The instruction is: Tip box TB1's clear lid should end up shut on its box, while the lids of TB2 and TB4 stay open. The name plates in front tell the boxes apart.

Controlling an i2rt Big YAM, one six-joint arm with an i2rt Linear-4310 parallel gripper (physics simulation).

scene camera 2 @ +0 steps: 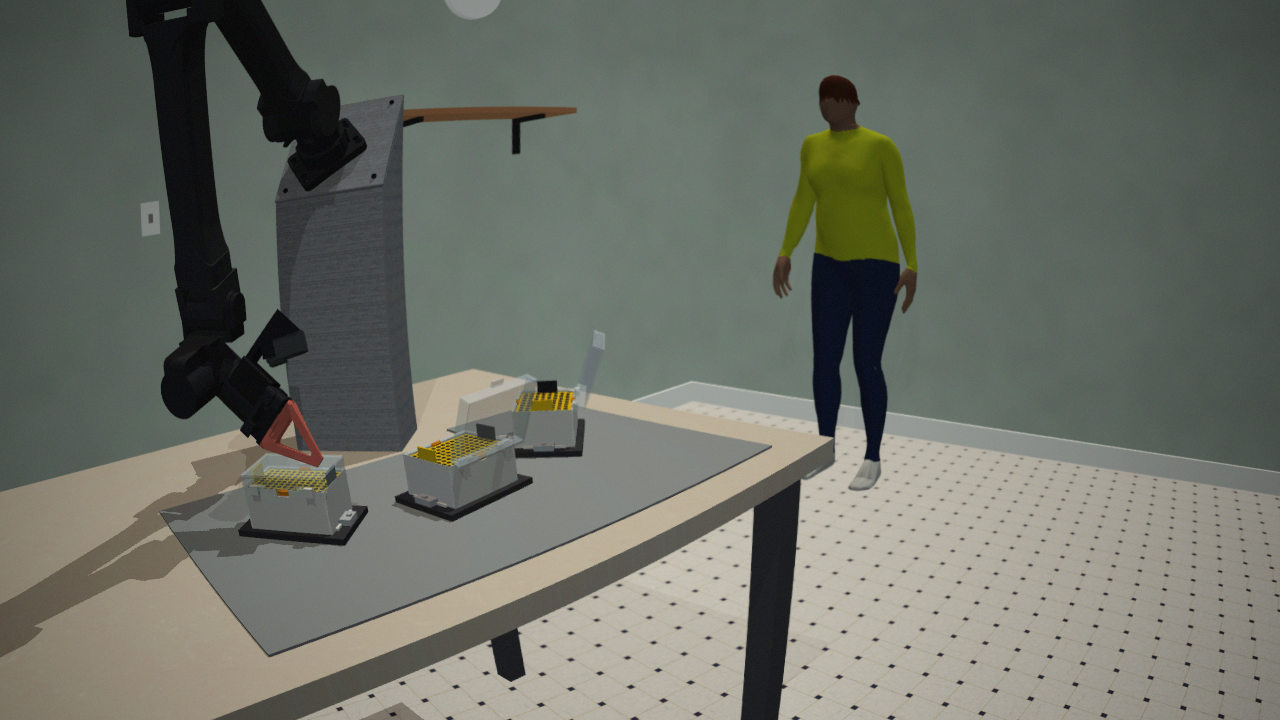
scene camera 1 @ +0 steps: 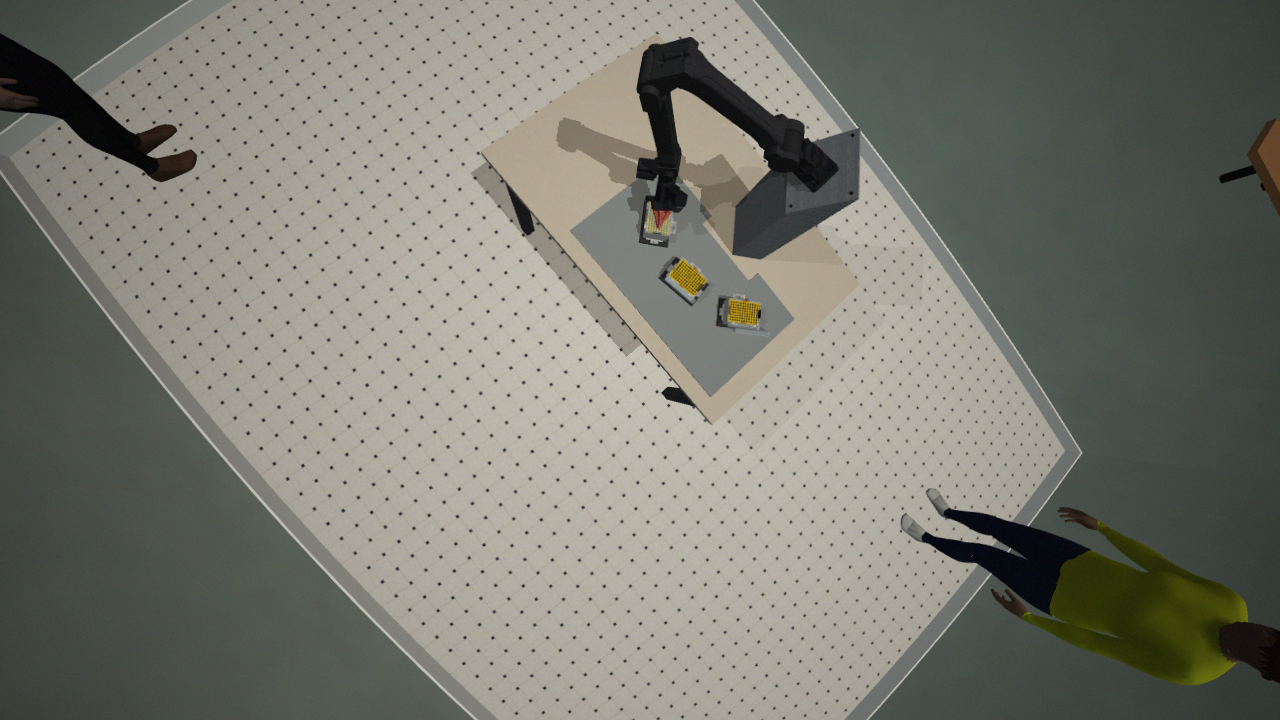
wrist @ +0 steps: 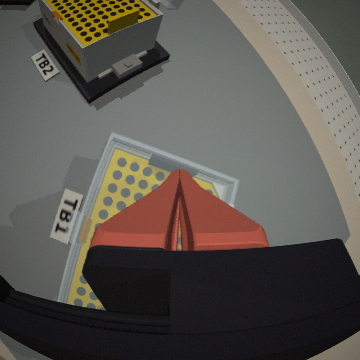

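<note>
Box TB1 (scene camera 1: 648,225) (scene camera 2: 290,512) stands on a dark base, its name plate (wrist: 66,216) readable in the wrist view. Its clear lid (scene camera 2: 259,467) (wrist: 106,156) lies across the box top over the yellow rack and looks down; a small gap at the rim cannot be ruled out. My gripper (scene camera 1: 661,225) (scene camera 2: 319,462) (wrist: 179,178) is shut and empty, its red fingertips at or just above the lid's top. Box TB2 (scene camera 1: 686,279) (scene camera 2: 460,480) (wrist: 120,50) has its yellow rack uncovered. The third box (scene camera 1: 743,312) (scene camera 2: 546,431), presumably TB4, also shows an uncovered rack; its plate is unreadable.
A clear upright panel (scene camera 2: 590,367) stands beside the third box, and a whitish raised panel (scene camera 2: 492,407) is behind TB2. The boxes stand on a grey mat (scene camera 1: 626,259) (scene camera 2: 295,600) (wrist: 240,100). The arm's grey pedestal (scene camera 1: 778,219) (scene camera 2: 344,313) rises behind the mat.
</note>
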